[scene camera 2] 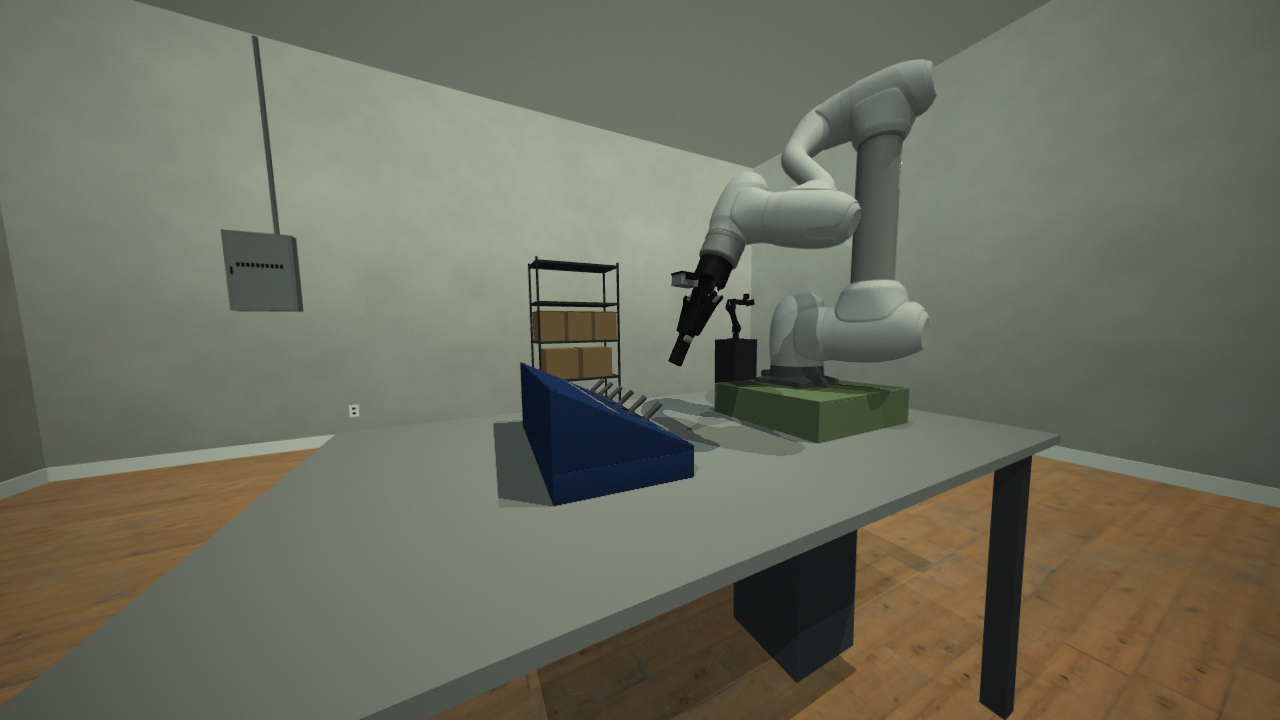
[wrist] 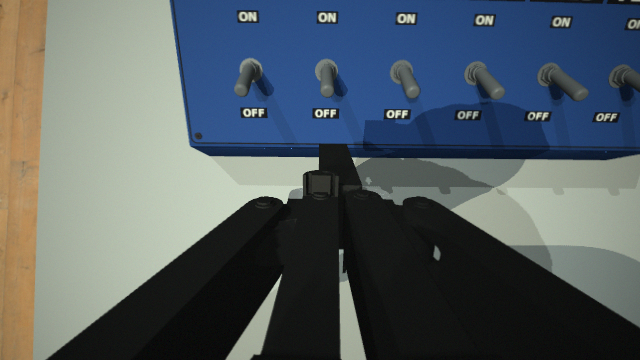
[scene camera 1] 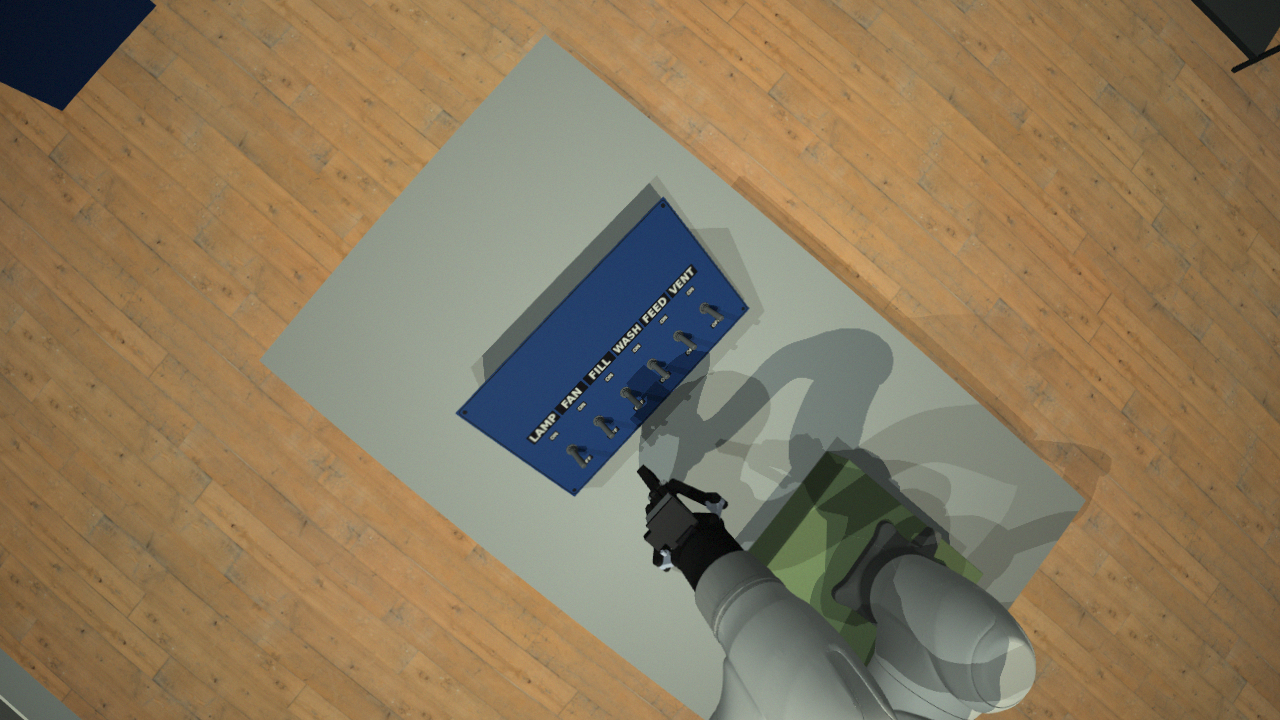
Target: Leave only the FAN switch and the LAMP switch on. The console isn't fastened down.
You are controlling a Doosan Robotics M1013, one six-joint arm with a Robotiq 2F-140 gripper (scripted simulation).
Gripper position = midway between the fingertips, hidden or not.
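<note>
Blue wedge-shaped console point(scene camera 1: 546, 398), also in scene camera 2 point(scene camera 2: 585, 447) and the wrist view point(wrist: 284, 114). My gripper point(scene camera 1: 645, 472), also in scene camera 2 point(scene camera 2: 674, 363) and the wrist view point(wrist: 332, 166).
</note>
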